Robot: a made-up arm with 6 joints.
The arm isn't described. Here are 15 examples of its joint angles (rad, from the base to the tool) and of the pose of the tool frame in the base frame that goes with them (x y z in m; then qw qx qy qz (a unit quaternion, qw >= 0)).
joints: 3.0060 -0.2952 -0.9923 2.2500 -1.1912 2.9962
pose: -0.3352 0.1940 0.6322 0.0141 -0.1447 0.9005 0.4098
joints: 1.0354 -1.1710 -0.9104 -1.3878 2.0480 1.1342
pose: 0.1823 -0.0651 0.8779 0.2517 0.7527 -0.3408 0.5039
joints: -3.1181 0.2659 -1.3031 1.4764 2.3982 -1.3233
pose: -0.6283 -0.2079 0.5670 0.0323 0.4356 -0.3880 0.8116
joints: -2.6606 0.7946 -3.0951 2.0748 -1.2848 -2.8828
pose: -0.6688 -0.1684 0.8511 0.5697 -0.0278 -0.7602 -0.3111
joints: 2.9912 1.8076 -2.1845 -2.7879 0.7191 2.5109
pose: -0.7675 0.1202 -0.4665 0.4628 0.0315 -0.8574 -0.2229
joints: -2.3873 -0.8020 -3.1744 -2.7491 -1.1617 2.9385
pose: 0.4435 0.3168 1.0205 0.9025 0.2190 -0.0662 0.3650
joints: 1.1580 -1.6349 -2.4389 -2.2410 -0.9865 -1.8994
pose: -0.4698 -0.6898 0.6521 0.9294 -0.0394 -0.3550 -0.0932
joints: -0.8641 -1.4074 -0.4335 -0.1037 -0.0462 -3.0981
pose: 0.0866 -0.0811 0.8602 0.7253 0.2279 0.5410 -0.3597
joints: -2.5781 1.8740 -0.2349 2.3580 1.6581 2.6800
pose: 0.2326 0.0092 -0.0910 0.0106 -0.4274 0.8200 -0.3806
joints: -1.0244 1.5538 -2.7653 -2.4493 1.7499 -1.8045
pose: 0.4624 -0.9741 0.2571 0.0567 0.2703 0.2026 -0.9395
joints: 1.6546 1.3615 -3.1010 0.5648 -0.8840 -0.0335
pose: 0.0303 0.8960 0.6720 0.7524 -0.3530 -0.0154 -0.5560
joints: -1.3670 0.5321 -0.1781 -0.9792 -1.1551 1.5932
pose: 0.2260 -0.3116 0.1689 0.3589 -0.4148 0.7783 -0.3056
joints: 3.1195 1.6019 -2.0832 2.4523 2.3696 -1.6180
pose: -0.8888 -0.1043 -0.0743 0.4942 0.0467 -0.2359 0.8354
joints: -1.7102 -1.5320 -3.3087 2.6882 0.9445 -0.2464
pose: 0.1752 1.0766 0.1665 0.0392 0.5695 0.7579 0.3159
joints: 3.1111 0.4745 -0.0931 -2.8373 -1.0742 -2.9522
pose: -0.0429 -0.0568 0.2783 0.6596 0.2227 0.7179 0.0009
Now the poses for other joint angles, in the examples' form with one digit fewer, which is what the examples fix.
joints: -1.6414 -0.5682 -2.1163 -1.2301 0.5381 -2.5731
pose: 0.021 -0.025 1.391 0.322 0.359 0.154 -0.862
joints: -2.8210 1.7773 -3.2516 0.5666 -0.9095 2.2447
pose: -0.914 -0.192 0.361 0.179 -0.445 0.017 0.877
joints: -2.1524 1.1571 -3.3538 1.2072 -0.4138 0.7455
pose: -0.581 -0.589 0.887 0.177 -0.328 -0.258 0.891
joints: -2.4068 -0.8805 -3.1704 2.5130 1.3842 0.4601
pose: 0.735 0.561 0.877 0.028 0.869 0.047 0.493
